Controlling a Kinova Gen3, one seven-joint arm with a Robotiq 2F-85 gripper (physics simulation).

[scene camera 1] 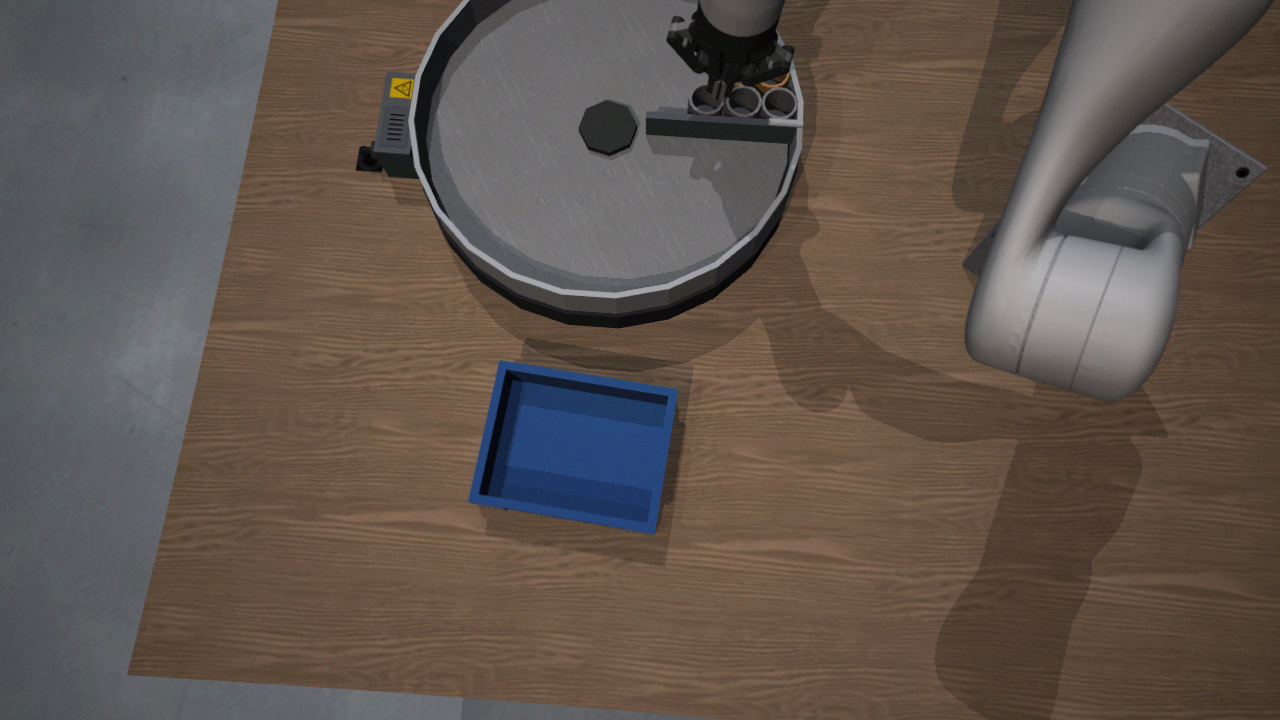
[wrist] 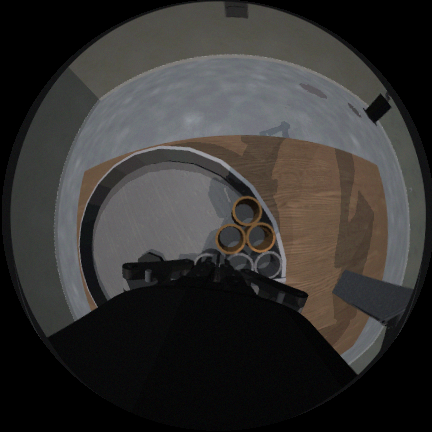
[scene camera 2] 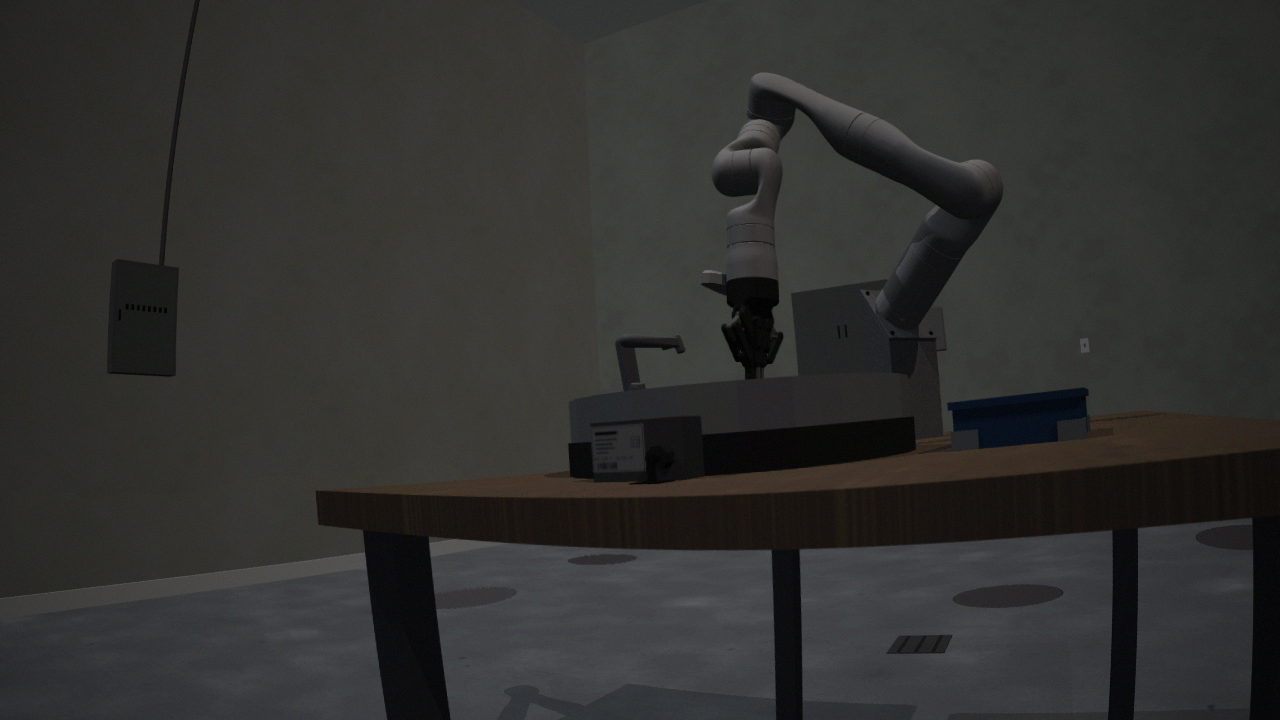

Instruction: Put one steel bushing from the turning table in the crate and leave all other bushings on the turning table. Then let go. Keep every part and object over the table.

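The turning table holds three grey steel bushings upright in a row along its divider bar. These are the inner bushing, the middle bushing and the outer bushing. Three orange bushings, one of them the far one, stand beside the row. My gripper is shut and empty, pointing down. Its fingertips are over or just inside the inner steel bushing; the exact depth is unclear. The blue crate is empty.
The table's raised rim surrounds the bushings. A dark hub stands at its centre. A motor box is fixed at its side. The arm's base plate is at the right in scene camera 1.
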